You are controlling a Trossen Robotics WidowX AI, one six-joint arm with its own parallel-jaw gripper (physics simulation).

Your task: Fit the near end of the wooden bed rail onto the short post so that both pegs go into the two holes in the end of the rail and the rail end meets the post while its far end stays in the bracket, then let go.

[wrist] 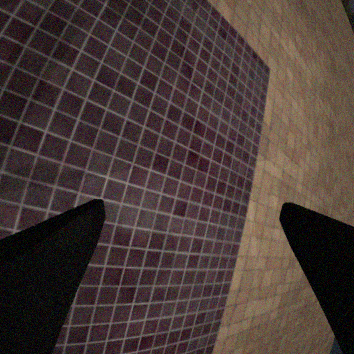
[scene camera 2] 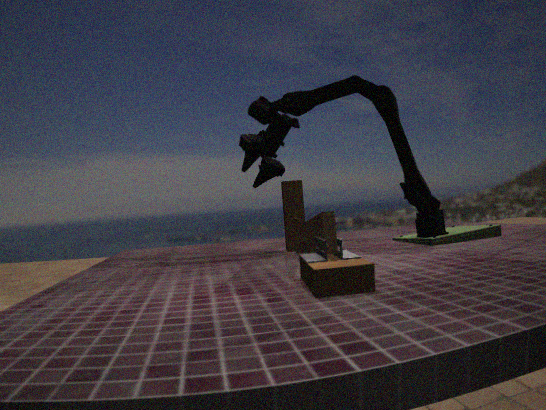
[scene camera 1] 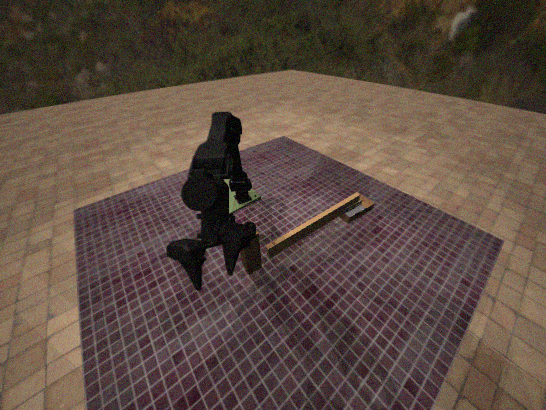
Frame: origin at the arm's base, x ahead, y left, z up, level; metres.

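Where they show: gripper, between the fingertips: (wrist: pixel 194 209) (scene camera 2: pixel 248 179) (scene camera 1: pixel 215 282); arm's base, origin of its link: (scene camera 2: pixel 432 235) (scene camera 1: pixel 242 197).
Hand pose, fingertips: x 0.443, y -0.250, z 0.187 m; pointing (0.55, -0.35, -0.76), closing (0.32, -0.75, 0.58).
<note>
Each offset is from my fingertips to the centre of the thing. "pt": to the spot under its first point. Level surfaces: height alone.
The wooden bed rail {dz -0.151, dx -0.112, dy +0.409 m} (scene camera 1: pixel 314 224) (scene camera 2: pixel 326 231) runs from the bracket toward the short post. Its far end stands between the metal plates of the bracket {pt dz -0.167, dx -0.077, dy +0.602 m} (scene camera 1: pixel 357 212) (scene camera 2: pixel 356 255). The upright wooden post {pt dz -0.115, dx -0.087, dy +0.126 m} (scene camera 1: pixel 253 256) (scene camera 2: pixel 293 212) stands near the rail's near end. A narrow gap shows between them in scene camera 1. The pegs and holes cannot be made out. My gripper (scene camera 1: pixel 215 281) (scene camera 2: pixel 249 179) (wrist: pixel 194 209) is open and empty. It hangs in the air above post height, to the left of the post in both scene views. The rail and post do not show in the wrist view.
The bracket sits on a wooden block {dz -0.185, dx -0.113, dy +0.631 m} (scene camera 2: pixel 338 278). The arm's base stands on a green board (scene camera 1: pixel 248 199) (scene camera 2: pixel 472 233) behind the post in scene camera 1. In that view the arm partly covers the post's upper left. A purple tiled mat {dz -0.203 m} (scene camera 1: pixel 320 320) (scene camera 2: pixel 200 310) (wrist: pixel 150 165) lies under everything.
</note>
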